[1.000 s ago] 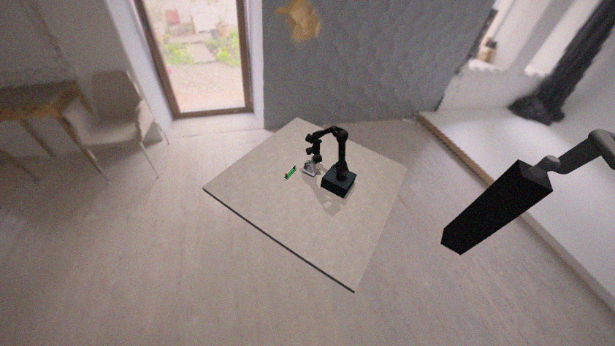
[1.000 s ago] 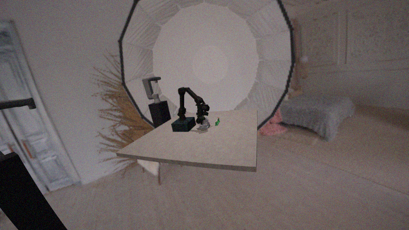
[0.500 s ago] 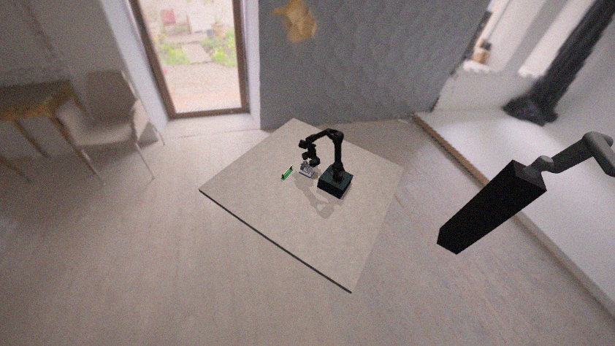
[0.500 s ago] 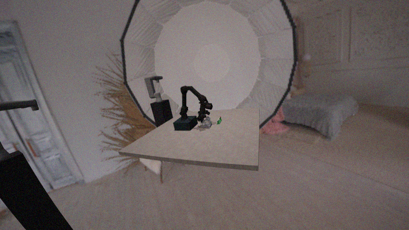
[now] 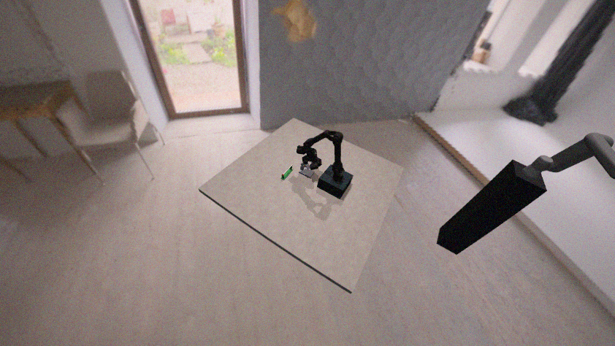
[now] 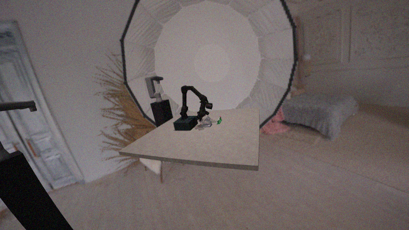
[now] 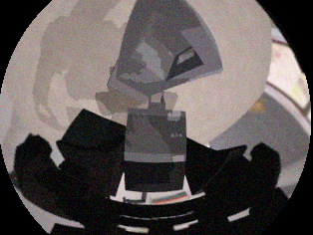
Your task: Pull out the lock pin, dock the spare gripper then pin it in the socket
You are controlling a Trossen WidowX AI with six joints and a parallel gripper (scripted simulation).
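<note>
My gripper tip is now 18 cm to the right of the green strip, 17 cm short of it and 6 cm above it. Also, from my gripper tip: spare gripper 1 cm to the left, 1 cm ahead, 1 cm above; then grey mount 7 cm ahead, 6 cm to the left, 3 cm below.
</note>
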